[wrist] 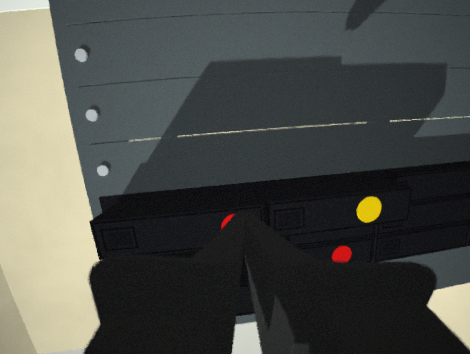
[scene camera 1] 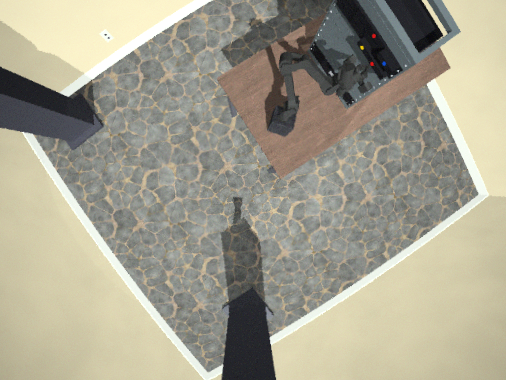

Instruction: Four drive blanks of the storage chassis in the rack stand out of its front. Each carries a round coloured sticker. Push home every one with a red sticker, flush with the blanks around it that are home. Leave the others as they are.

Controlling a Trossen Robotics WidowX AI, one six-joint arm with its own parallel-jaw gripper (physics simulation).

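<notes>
The upper left blank with a red sticker (wrist: 227,221) (scene camera 1: 372,64) stands out of the dark chassis front. My gripper (wrist: 243,219) (scene camera 1: 365,71) is shut and empty; its tips cover much of that sticker in the wrist view, and whether they touch is unclear. To its right, the blank with the yellow sticker (wrist: 369,209) (scene camera 1: 362,47) also stands out. The lower blank with a red sticker (wrist: 342,254) (scene camera 1: 374,36) looks level with the blank at its right. The blue sticker (scene camera 1: 384,63) shows in the scene view; my fingers hide its area in the wrist view.
The grey rack panel (wrist: 150,100) with screws along its left edge rises above the blanks, with the arm's shadow across it. The rack stands on the brown wooden table top (scene camera 1: 320,130), where the arm's base (scene camera 1: 281,122) also stands.
</notes>
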